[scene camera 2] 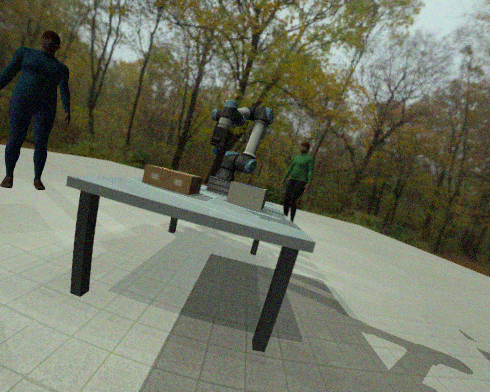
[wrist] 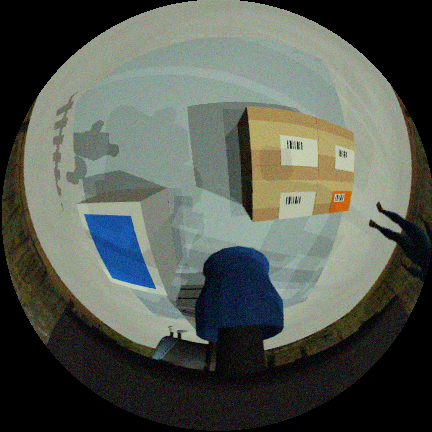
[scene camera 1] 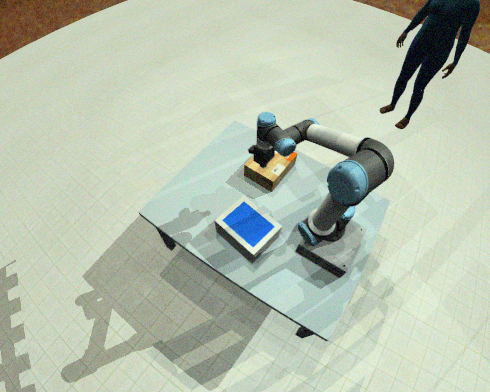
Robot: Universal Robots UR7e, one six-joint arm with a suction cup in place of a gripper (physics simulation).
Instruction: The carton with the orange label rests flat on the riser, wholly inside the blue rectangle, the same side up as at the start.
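Places are measured from the arm's base along level axes (x left, y ahead, z down), in millimetres.
Where they show: hand, its tool point: point(scene camera 2: 215, 154) point(wrist: 235, 272); arm's base, origin of its link: point(scene camera 2: 224, 180).
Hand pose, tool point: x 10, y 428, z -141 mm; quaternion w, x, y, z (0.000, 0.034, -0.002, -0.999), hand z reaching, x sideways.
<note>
Each offset is from my tool point to the centre of the thing. Level surfaces: height alone.
The carton with the orange label {dz +198, dx -115, dy +8 mm} point(scene camera 1: 270, 176) point(scene camera 2: 171, 180) point(wrist: 298, 175) lies flat on the table, its labelled top face up. Its orange label {dz +150, dx -273, dy -6 mm} point(scene camera 1: 291, 157) point(wrist: 340, 201) is at one corner of the top. The riser {dz +186, dx +239, dy -109 mm} point(scene camera 1: 234, 241) point(scene camera 2: 246, 196) point(wrist: 161, 227) stands apart from the carton, with the bare blue rectangle {dz +126, dx +239, dy -109 mm} point(scene camera 1: 248, 224) point(wrist: 120, 250) on its top. My suction gripper point(scene camera 1: 262, 163) point(scene camera 2: 216, 150) point(wrist: 236, 290) is open and holds nothing. In scene camera 2 it hangs above the table top with a gap; in scene camera 1 it overlaps the carton's top.
The table {dz +246 mm} point(scene camera 1: 192, 205) point(scene camera 2: 200, 212) point(wrist: 215, 90) carries the carton, the riser and my arm's base point(scene camera 1: 332, 250) point(scene camera 2: 218, 185). A person in dark blue point(scene camera 1: 432, 47) point(scene camera 2: 35, 92) point(wrist: 410, 232) stands beyond the table. A person in green point(scene camera 2: 300, 167) stands behind it.
</note>
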